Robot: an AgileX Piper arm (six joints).
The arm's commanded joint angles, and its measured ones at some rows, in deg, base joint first. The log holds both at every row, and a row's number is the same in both.
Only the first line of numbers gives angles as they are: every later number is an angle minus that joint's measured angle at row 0.
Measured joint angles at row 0: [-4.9, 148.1, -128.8, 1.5, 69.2, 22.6]
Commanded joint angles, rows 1 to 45: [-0.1, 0.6, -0.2, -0.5, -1.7, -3.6]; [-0.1, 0.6, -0.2, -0.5, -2.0, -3.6]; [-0.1, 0.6, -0.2, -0.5, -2.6, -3.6]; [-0.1, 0.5, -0.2, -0.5, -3.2, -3.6]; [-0.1, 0.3, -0.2, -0.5, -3.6, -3.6]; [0.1, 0.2, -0.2, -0.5, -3.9, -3.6]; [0.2, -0.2, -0.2, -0.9, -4.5, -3.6]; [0.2, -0.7, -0.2, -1.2, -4.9, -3.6]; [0.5, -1.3, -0.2, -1.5, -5.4, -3.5]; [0.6, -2.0, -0.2, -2.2, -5.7, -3.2]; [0.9, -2.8, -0.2, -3.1, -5.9, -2.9]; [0.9, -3.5, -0.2, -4.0, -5.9, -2.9]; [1.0, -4.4, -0.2, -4.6, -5.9, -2.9]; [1.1, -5.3, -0.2, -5.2, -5.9, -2.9]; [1.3, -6.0, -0.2, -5.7, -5.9, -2.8]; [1.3, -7.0, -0.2, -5.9, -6.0, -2.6]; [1.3, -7.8, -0.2, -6.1, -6.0, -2.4]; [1.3, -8.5, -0.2, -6.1, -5.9, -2.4]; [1.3, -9.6, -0.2, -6.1, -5.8, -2.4]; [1.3, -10.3, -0.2, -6.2, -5.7, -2.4]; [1.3, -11.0, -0.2, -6.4, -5.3, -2.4]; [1.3, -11.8, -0.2, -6.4, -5.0, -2.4]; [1.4, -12.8, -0.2, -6.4, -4.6, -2.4]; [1.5, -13.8, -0.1, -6.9, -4.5, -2.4]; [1.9, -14.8, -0.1, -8.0, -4.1, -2.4]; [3.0, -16.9, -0.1, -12.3, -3.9, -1.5]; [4.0, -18.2, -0.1, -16.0, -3.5, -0.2]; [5.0, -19.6, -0.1, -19.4, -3.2, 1.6]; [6.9, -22.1, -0.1, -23.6, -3.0, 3.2]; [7.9, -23.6, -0.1, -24.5, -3.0, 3.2]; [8.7, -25.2, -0.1, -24.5, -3.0, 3.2]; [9.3, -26.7, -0.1, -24.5, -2.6, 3.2]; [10.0, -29.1, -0.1, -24.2, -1.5, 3.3]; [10.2, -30.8, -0.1, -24.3, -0.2, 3.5]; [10.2, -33.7, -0.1, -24.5, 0.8, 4.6]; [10.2, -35.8, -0.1, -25.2, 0.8, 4.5]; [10.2, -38.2, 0.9, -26.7, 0.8, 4.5]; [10.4, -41.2, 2.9, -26.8, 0.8, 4.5]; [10.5, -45.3, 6.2, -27.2, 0.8, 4.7]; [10.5, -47.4, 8.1, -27.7, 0.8, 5.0]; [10.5, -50.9, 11.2, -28.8, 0.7, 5.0]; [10.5, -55.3, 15.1, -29.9, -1.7, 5.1]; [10.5, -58.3, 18.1, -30.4, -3.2, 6.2]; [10.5, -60.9, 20.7, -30.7, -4.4, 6.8]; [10.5, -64.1, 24.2, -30.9, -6.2, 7.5]
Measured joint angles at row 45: [10.4, -53.2, 14.9, -27.0, 1.1, 5.4]
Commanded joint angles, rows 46 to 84: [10.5, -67.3, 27.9, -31.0, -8.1, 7.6]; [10.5, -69.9, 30.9, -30.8, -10.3, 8.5]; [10.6, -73.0, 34.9, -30.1, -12.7, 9.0]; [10.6, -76.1, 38.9, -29.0, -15.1, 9.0]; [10.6, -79.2, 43.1, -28.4, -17.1, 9.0]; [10.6, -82.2, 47.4, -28.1, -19.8, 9.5]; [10.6, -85.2, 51.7, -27.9, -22.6, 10.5]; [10.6, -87.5, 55.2, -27.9, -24.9, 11.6]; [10.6, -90.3, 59.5, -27.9, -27.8, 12.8]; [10.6, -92.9, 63.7, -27.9, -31.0, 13.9]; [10.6, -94.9, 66.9, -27.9, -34.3, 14.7]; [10.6, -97.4, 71.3, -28.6, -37.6, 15.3]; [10.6, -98.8, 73.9, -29.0, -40.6, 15.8]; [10.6, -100.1, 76.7, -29.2, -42.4, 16.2]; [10.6, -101.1, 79.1, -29.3, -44.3, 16.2]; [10.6, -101.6, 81.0, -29.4, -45.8, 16.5]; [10.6, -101.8, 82.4, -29.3, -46.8, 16.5]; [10.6, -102.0, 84.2, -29.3, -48.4, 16.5]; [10.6, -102.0, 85.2, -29.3, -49.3, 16.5]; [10.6, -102.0, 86.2, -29.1, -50.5, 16.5]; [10.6, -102.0, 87.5, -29.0, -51.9, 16.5]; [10.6, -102.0, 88.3, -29.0, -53.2, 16.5]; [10.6, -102.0, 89.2, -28.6, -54.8, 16.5]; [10.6, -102.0, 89.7, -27.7, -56.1, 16.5]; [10.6, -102.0, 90.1, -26.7, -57.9, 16.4]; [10.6, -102.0, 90.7, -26.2, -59.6, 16.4]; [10.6, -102.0, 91.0, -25.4, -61.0, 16.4]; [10.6, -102.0, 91.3, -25.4, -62.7, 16.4]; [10.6, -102.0, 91.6, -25.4, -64.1, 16.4]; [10.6, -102.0, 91.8, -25.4, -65.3, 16.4]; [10.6, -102.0, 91.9, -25.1, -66.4, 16.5]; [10.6, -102.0, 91.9, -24.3, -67.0, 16.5]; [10.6, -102.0, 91.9, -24.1, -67.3, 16.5]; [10.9, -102.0, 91.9, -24.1, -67.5, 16.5]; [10.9, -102.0, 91.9, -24.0, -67.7, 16.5]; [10.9, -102.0, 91.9, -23.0, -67.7, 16.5]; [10.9, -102.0, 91.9, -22.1, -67.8, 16.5]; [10.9, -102.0, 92.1, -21.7, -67.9, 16.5]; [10.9, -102.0, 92.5, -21.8, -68.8, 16.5]
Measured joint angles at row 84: [10.8, -101.3, 92.3, -22.7, -63.1, 16.5]
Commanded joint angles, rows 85 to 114: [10.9, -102.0, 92.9, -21.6, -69.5, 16.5]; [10.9, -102.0, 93.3, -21.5, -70.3, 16.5]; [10.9, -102.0, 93.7, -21.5, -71.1, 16.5]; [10.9, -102.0, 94.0, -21.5, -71.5, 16.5]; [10.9, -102.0, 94.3, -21.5, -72.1, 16.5]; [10.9, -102.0, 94.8, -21.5, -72.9, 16.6]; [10.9, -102.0, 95.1, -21.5, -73.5, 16.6]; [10.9, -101.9, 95.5, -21.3, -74.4, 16.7]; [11.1, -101.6, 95.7, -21.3, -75.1, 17.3]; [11.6, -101.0, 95.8, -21.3, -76.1, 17.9]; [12.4, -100.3, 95.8, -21.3, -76.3, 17.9]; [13.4, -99.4, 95.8, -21.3, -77.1, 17.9]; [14.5, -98.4, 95.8, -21.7, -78.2, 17.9]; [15.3, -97.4, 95.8, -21.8, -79.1, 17.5]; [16.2, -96.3, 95.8, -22.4, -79.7, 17.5]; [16.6, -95.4, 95.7, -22.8, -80.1, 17.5]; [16.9, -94.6, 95.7, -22.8, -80.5, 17.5]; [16.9, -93.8, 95.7, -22.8, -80.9, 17.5]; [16.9, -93.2, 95.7, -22.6, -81.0, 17.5]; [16.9, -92.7, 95.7, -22.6, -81.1, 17.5]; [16.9, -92.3, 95.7, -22.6, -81.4, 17.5]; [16.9, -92.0, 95.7, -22.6, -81.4, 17.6]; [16.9, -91.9, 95.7, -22.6, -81.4, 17.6]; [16.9, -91.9, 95.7, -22.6, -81.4, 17.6]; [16.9, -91.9, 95.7, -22.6, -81.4, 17.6]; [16.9, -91.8, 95.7, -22.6, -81.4, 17.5]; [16.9, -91.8, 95.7, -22.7, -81.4, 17.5]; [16.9, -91.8, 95.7, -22.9, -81.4, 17.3]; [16.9, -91.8, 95.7, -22.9, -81.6, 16.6]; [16.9, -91.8, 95.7, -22.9, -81.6, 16.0]
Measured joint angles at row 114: [16.9, -91.4, 96.2, -22.2, -76.7, 17.8]
